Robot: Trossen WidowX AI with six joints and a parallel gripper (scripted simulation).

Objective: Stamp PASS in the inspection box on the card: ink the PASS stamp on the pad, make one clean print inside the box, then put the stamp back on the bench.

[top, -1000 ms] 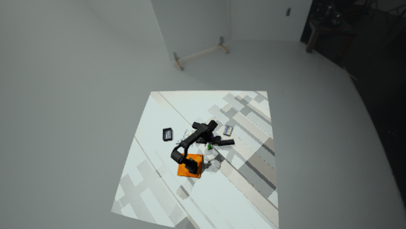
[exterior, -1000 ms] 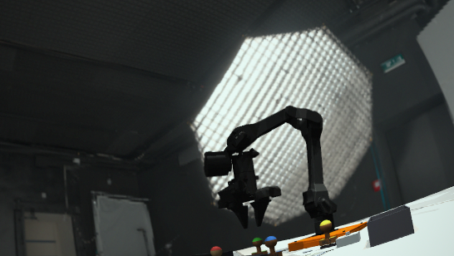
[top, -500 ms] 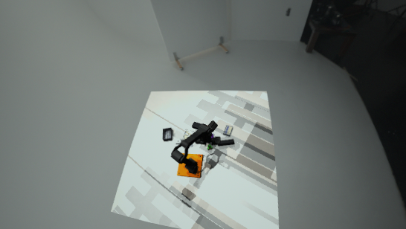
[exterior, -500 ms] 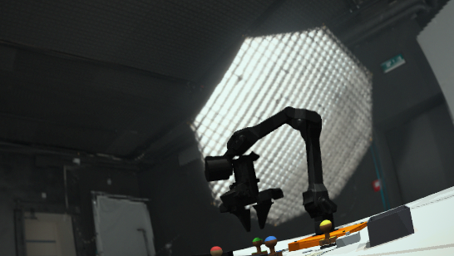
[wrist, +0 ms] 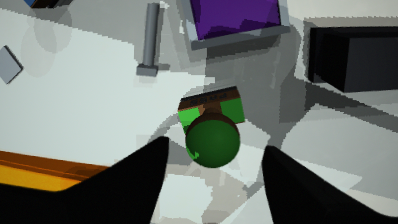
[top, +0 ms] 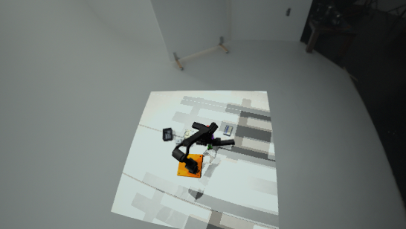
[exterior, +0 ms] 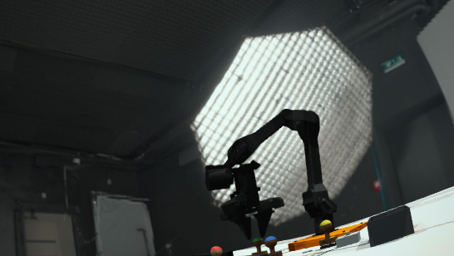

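Right now the green-knobbed stamp is 40 mm below my gripper tip. From my gripper tip the other things lie so: grey bolt (60 mm below, 50 mm to the left, 20 mm ahead); then purple ink pad (90 mm ahead, 60 mm below, 20 mm to the left); then blue-knobbed stamp (120 mm to the left, 60 mm ahead, 40 mm below).
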